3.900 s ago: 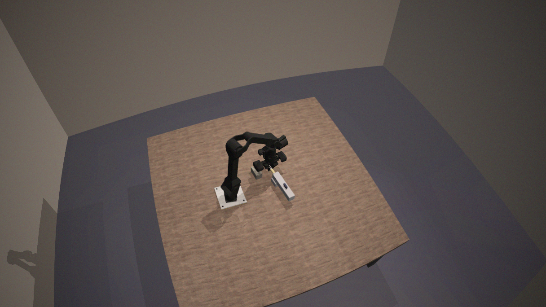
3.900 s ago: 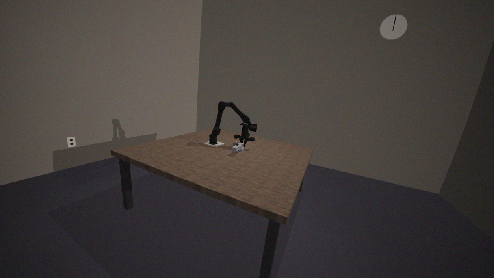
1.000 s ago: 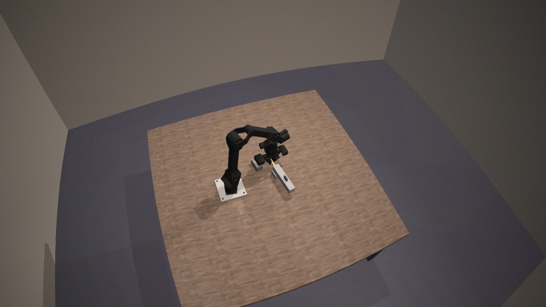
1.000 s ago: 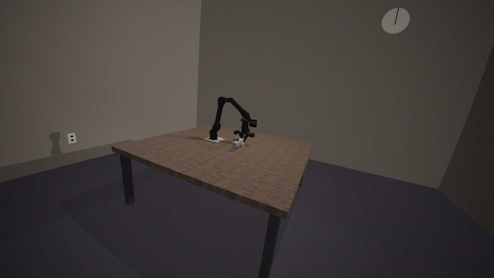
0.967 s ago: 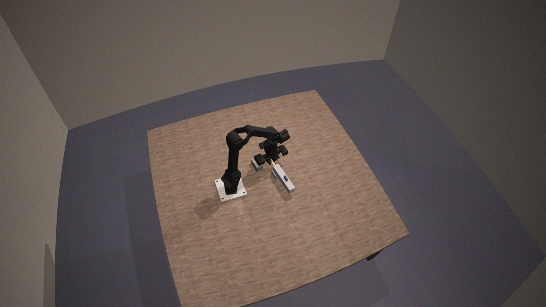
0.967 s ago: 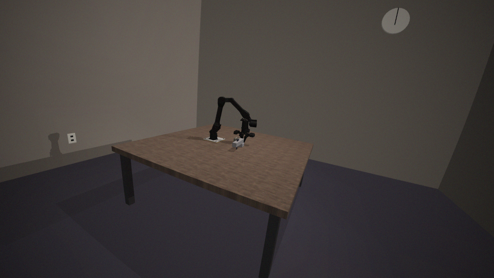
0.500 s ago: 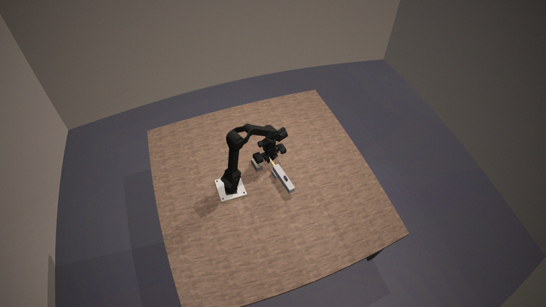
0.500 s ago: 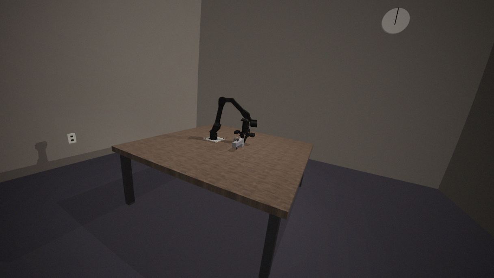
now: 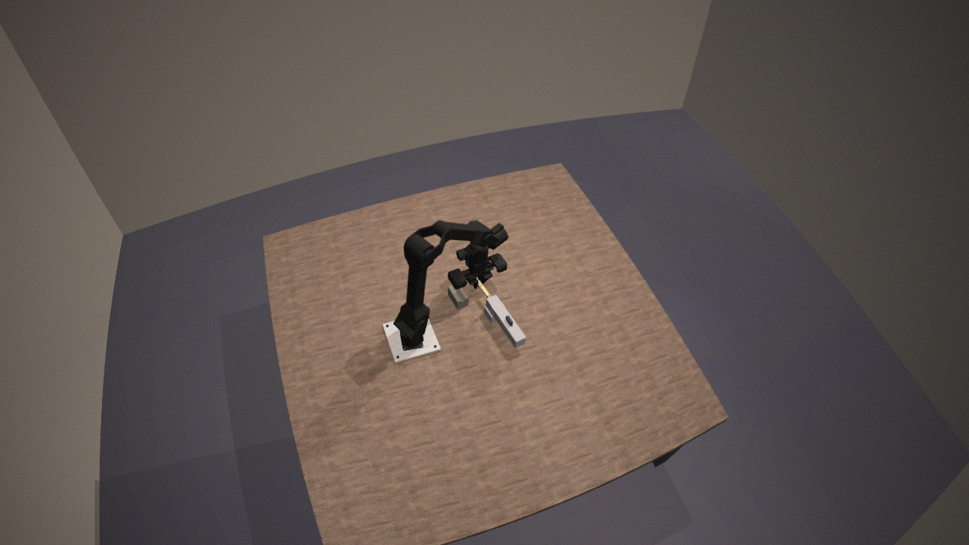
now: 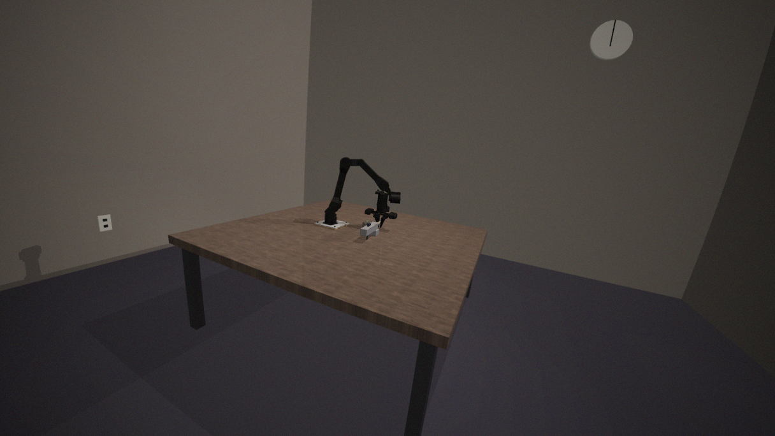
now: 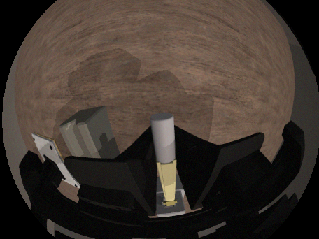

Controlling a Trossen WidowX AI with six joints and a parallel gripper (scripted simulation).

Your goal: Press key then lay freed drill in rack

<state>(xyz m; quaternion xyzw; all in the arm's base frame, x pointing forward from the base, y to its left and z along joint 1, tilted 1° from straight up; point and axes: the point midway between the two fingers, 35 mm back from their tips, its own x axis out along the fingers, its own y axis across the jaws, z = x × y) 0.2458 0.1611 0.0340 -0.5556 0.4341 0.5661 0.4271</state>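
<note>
My gripper tip is 4 cm to the left of the yellow drill, 4 cm below it and 1 cm short of it. From my gripper tip the other things lie so: pale grey sleeve (17 cm to the right, 5 cm ahead, 3 cm above); dark key (20 cm to the right, 5 cm ahead, 4 cm above); grey rack (7 cm behind, 3 cm to the right, 1 cm above).
</note>
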